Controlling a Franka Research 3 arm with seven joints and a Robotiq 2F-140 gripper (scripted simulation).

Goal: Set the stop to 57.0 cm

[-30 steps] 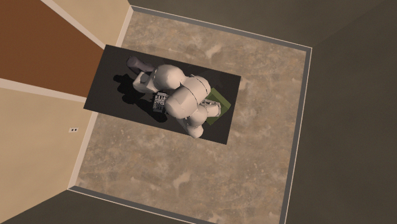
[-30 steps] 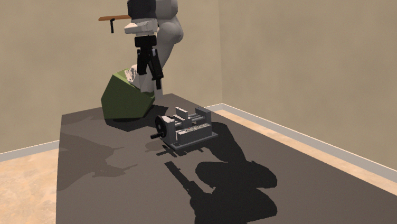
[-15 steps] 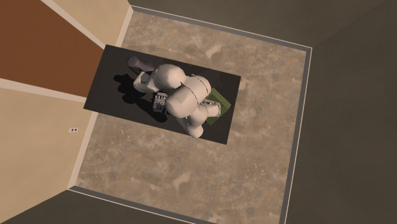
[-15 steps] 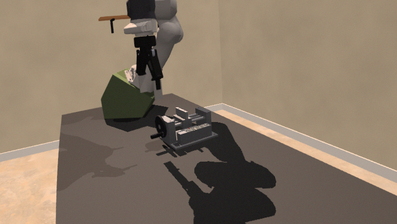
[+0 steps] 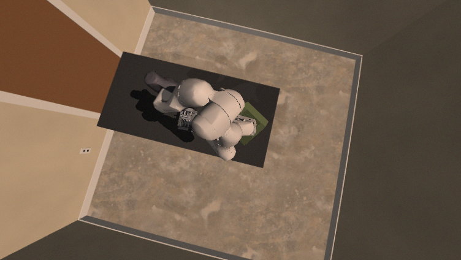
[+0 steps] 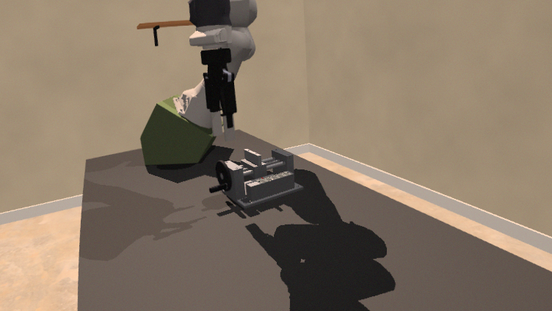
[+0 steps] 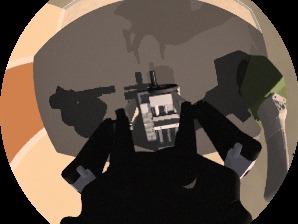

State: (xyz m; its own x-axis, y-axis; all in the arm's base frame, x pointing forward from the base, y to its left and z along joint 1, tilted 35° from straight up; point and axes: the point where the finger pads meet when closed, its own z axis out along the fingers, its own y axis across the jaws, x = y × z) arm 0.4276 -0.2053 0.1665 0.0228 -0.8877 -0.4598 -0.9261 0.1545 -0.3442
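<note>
Right now the handwheel is 10 mm behind my hand, 20 mm to the right of it and 160 mm below it. Round my hand: grey stop fixture (20 mm behind, 100 mm to the left, 130 mm below).
</note>
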